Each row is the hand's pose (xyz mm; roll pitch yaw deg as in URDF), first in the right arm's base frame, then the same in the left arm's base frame.
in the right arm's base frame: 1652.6 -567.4 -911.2 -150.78 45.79 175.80
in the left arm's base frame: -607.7 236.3 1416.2 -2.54 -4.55 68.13
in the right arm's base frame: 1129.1 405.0 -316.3 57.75 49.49 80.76
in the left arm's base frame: -901.4 443.5 214.4 -84.90 -10.63 128.08
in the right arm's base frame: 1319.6 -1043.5 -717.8 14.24 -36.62 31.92
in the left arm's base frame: -17.4 75.9 1388.7 -114.51 16.06 -138.32
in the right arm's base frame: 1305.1 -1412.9 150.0 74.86 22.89 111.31
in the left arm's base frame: 340.3 -718.6 1027.3 -87.82 23.79 118.04
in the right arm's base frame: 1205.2 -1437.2 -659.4 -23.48 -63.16 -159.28
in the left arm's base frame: 351.7 -64.0 1514.2 69.98 44.78 -46.80
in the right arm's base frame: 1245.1 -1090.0 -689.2 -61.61 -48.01 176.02
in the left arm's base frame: 69.8 74.8 1358.2 31.05 58.17 -21.75
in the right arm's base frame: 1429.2 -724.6 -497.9 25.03 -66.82 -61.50
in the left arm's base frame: -303.3 -21.7 1122.6 -165.94 17.72 -77.43
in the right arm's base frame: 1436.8 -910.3 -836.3 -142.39 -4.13 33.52
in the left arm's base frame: -204.8 156.9 1450.4 86.61 -3.95 -164.24
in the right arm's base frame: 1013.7 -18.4 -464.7 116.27 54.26 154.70
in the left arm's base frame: -529.2 448.8 490.1 -80.75 -6.58 83.96
